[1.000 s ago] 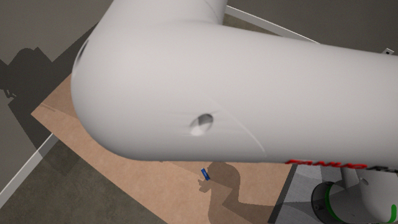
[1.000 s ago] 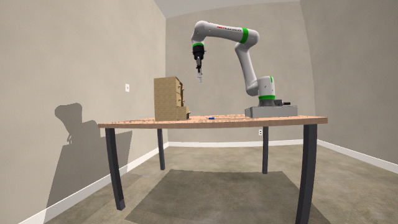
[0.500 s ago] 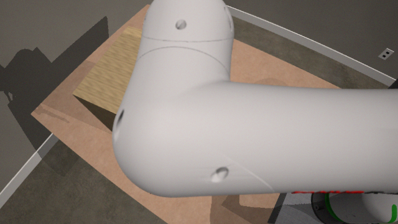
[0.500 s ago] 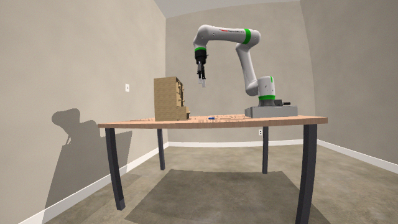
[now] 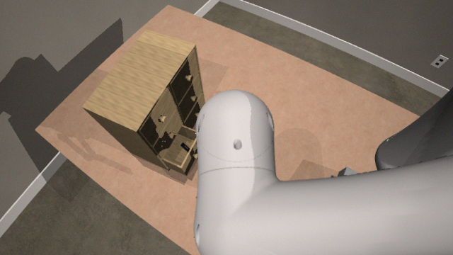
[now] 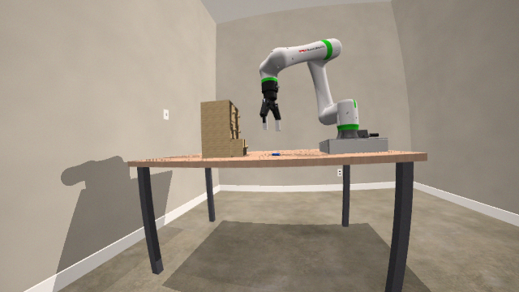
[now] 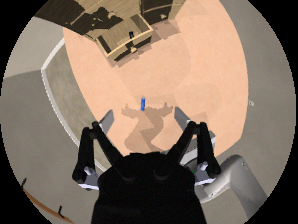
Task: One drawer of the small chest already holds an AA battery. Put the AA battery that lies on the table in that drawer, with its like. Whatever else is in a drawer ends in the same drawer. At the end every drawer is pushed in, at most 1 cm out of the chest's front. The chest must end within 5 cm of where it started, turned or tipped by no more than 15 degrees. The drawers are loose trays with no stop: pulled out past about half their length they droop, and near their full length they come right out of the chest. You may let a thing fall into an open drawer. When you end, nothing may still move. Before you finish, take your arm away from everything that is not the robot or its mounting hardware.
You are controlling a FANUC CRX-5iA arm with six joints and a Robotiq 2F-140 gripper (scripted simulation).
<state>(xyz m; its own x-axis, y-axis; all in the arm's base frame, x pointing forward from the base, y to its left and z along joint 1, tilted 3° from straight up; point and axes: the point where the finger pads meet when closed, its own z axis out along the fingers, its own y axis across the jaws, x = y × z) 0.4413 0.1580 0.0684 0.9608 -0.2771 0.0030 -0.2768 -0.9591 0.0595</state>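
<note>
My hand is 140 mm above the blue AA battery, 20 mm past it and 10 mm to the right of it. Also, from my hand: orange-brown thing 320 mm ahead, 130 mm below, 110 mm to the right; then dark battery 220 mm ahead, 130 mm below, 30 mm to the right.
</note>
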